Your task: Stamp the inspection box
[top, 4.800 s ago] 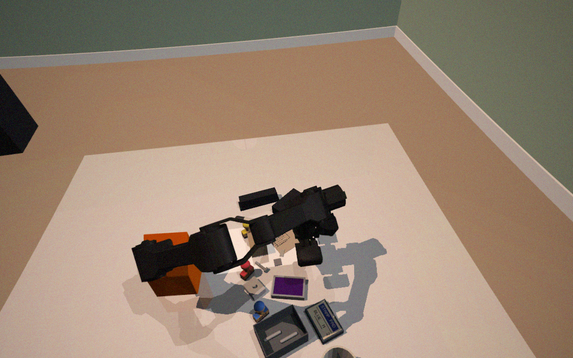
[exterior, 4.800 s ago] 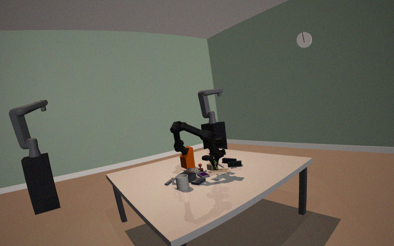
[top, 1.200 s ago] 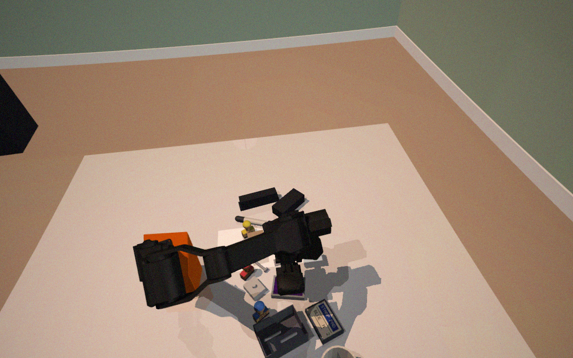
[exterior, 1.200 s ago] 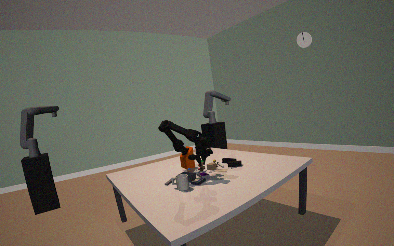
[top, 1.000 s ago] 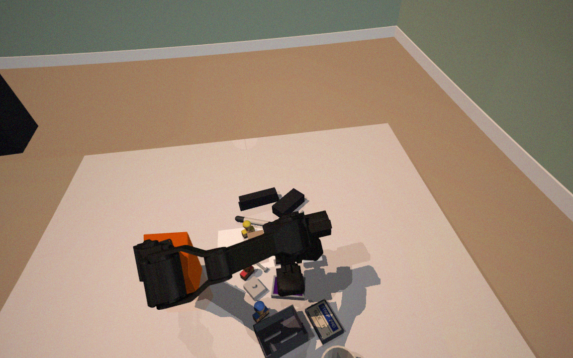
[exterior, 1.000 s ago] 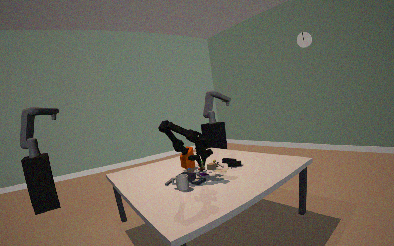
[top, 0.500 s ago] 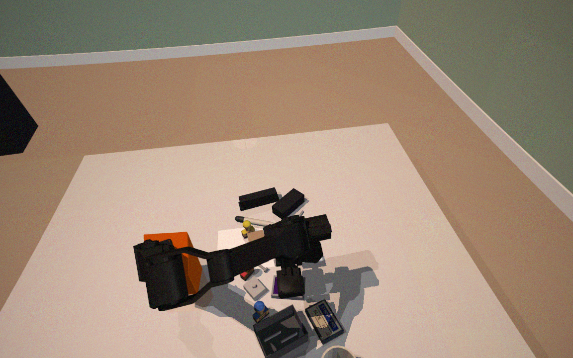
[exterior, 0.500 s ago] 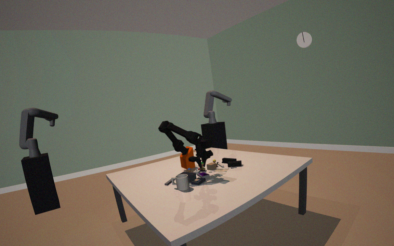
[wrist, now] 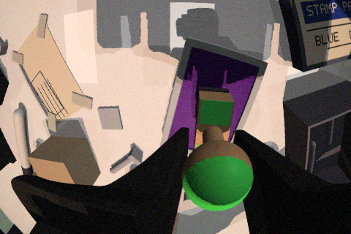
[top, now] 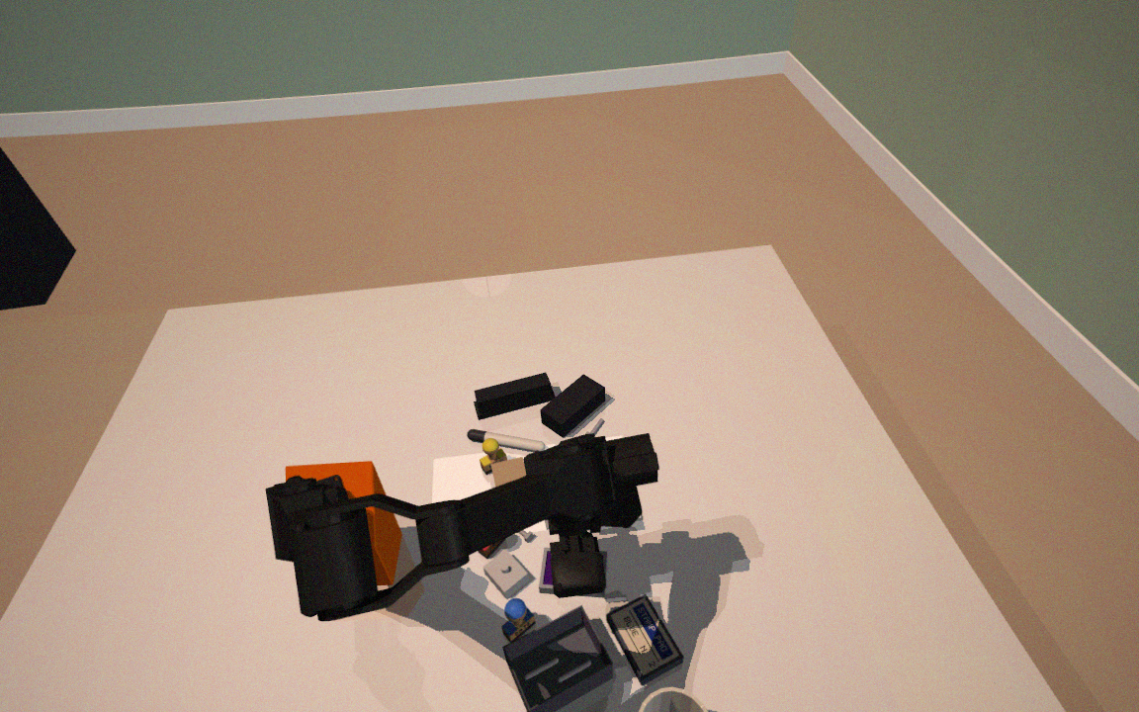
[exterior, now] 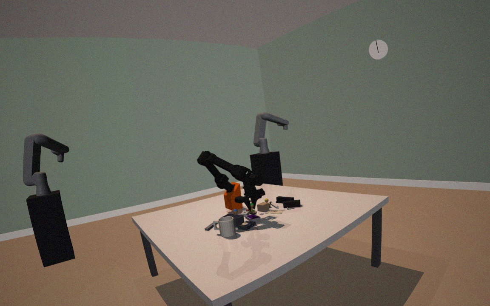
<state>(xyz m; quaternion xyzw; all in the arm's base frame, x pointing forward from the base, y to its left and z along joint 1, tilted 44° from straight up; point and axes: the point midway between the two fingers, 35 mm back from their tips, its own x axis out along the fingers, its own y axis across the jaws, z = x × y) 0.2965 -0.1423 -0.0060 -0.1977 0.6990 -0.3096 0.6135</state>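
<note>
The purple ink pad lies 5 cm below my gripper tip. Also, from my gripper tip: green-knobbed PASS stamp (right at my gripper tip); then red-knobbed stamp (11 cm behind, 7 cm to the left, 4 cm below); then blue-knobbed stamp (9 cm behind, 6 cm to the right, 4 cm below).
</note>
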